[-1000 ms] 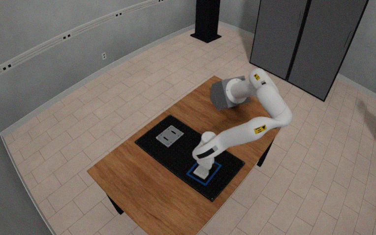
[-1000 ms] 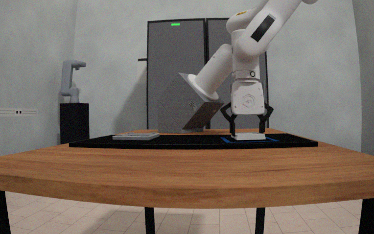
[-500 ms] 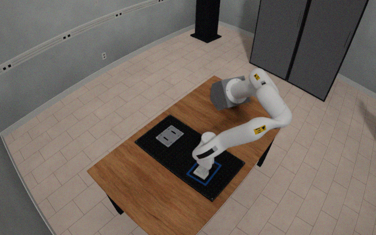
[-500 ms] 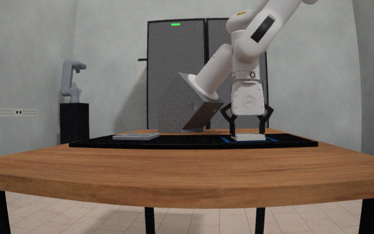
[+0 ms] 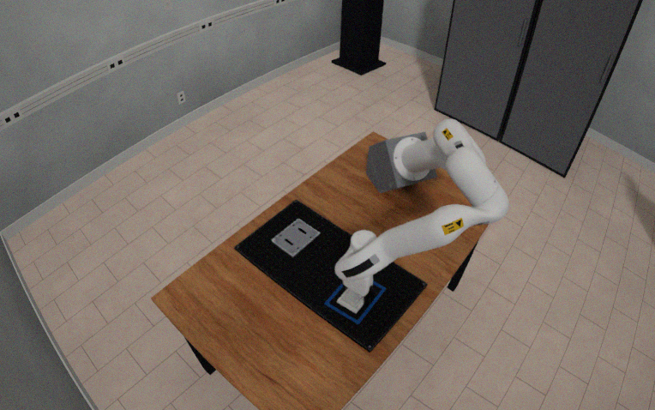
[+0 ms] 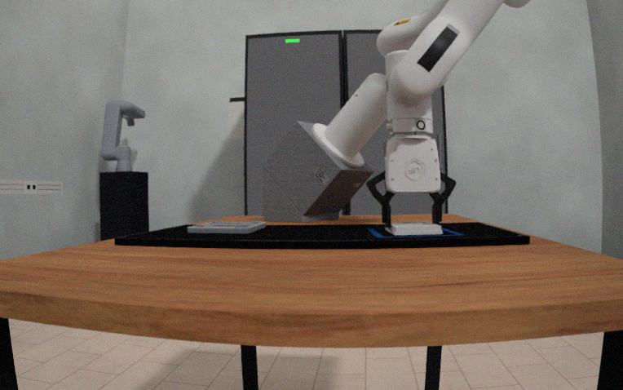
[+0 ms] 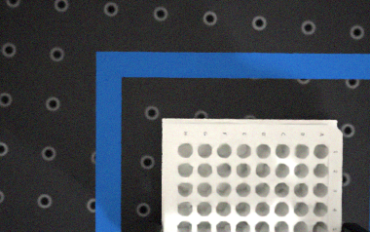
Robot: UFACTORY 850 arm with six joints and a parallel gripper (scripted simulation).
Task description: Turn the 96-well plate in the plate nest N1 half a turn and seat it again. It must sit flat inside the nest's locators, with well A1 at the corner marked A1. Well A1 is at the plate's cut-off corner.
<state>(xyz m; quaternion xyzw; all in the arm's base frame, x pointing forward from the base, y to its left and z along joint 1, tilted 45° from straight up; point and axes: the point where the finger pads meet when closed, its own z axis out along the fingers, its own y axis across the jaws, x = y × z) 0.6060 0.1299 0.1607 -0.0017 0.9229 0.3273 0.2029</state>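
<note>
My hand is 10 mm above the white 96-well plate. The rest, counted from my hand: grey plate nest (360 mm to the right, 40 mm behind, 10 mm below).
</note>
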